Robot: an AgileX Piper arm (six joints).
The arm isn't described. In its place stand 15 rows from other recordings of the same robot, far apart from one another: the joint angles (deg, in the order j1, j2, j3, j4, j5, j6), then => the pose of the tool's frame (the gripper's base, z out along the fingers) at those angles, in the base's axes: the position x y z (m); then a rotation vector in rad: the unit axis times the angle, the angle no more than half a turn.
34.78 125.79 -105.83 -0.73 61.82 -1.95 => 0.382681, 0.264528, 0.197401, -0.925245, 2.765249, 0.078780
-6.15 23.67 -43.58 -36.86 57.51 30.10 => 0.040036, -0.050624, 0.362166, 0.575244, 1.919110, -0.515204
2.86 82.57 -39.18 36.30 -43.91 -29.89 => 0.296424, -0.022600, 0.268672, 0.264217, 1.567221, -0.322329
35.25 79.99 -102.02 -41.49 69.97 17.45 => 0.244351, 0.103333, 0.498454, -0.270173, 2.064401, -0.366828
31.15 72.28 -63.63 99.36 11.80 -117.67 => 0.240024, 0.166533, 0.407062, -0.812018, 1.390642, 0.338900
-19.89 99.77 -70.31 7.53 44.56 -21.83 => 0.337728, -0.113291, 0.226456, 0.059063, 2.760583, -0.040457
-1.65 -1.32 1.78 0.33 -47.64 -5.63 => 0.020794, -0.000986, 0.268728, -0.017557, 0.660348, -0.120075
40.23 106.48 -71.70 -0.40 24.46 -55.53 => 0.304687, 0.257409, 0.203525, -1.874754, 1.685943, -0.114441
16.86 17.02 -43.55 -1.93 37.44 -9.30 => 0.033091, 0.008082, 0.383091, -0.385613, 1.629072, 0.062272
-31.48 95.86 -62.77 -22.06 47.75 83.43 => 0.262578, -0.190447, 0.217410, 2.155948, 1.745867, -0.247976
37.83 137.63 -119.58 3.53 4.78 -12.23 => 0.450339, 0.350288, 0.221711, -0.752789, 1.741405, 0.352312
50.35 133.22 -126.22 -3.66 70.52 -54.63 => 0.323412, 0.381661, 0.228929, -2.261065, 1.714053, -0.106331
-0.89 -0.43 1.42 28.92 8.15 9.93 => 0.056657, 0.005359, 0.193975, 0.508268, 1.574901, 0.559803
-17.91 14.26 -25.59 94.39 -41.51 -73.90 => 0.016681, -0.068587, 0.336300, 1.007188, 1.003623, -0.428949
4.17 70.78 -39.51 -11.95 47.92 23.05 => 0.203988, 0.000851, 0.224843, 0.297947, 2.814446, -0.147754
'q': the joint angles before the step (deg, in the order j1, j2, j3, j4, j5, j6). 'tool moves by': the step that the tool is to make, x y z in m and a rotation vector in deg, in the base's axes. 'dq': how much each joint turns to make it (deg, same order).
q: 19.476 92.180 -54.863 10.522 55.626 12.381
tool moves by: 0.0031 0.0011 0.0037 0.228 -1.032 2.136
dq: 0.008 0.058 -1.001 -0.054 0.213 -2.093
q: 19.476 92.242 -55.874 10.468 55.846 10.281
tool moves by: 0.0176 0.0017 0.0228 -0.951 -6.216 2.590
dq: -0.005 -0.157 -5.403 -3.276 0.146 -1.021
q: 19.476 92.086 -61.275 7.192 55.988 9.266
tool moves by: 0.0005 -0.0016 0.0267 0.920 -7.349 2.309
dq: 0.004 -3.681 -1.596 -1.168 -1.774 -2.085
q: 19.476 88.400 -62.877 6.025 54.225 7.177
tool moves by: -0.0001 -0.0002 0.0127 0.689 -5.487 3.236
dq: 0.009 -2.070 -0.116 0.075 -2.921 -3.736
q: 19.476 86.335 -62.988 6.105 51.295 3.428
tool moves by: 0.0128 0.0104 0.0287 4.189 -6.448 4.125
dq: 0.062 0.217 -5.695 4.445 -1.345 -6.000
